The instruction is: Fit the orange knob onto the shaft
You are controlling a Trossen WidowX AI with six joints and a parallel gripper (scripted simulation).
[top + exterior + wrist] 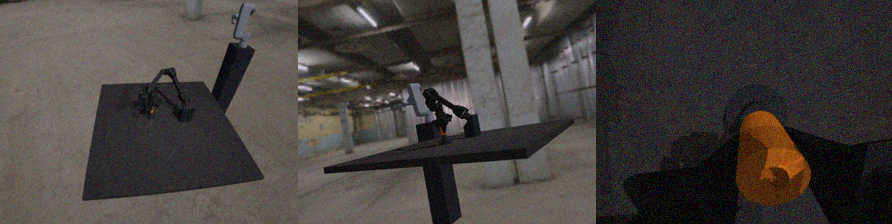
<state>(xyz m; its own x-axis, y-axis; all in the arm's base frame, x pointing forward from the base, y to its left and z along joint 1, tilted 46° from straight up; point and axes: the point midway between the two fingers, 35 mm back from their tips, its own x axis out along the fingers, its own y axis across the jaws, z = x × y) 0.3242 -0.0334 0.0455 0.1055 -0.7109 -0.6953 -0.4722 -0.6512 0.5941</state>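
Now: the round dark pedestal 4 cm below my gripper tip. Round my gripper tip: orange knob (2 cm above).
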